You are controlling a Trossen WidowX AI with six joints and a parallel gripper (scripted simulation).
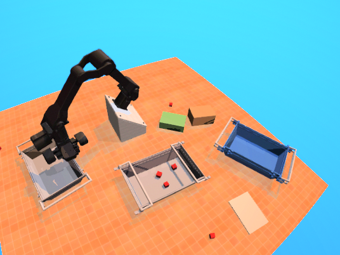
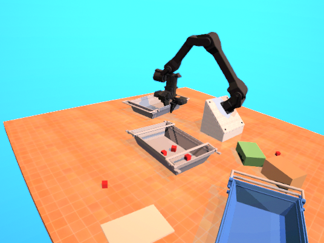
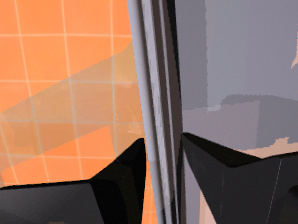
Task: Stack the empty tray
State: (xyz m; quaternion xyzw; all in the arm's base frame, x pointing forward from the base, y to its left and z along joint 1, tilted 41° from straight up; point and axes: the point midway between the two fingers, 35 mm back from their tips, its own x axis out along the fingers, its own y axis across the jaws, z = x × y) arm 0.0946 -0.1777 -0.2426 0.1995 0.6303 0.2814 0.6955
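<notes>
The grey tray lies 80 mm to the right of my gripper tip, 30 mm above it and 10 mm ahead of it. The rest, counted from my gripper tip: brown box: 660 mm to the left, 90 mm ahead, 20 mm above; then red cube: 570 mm ahead, 310 mm to the left; then green box: 510 mm to the left, 50 mm ahead, 10 mm above.
</notes>
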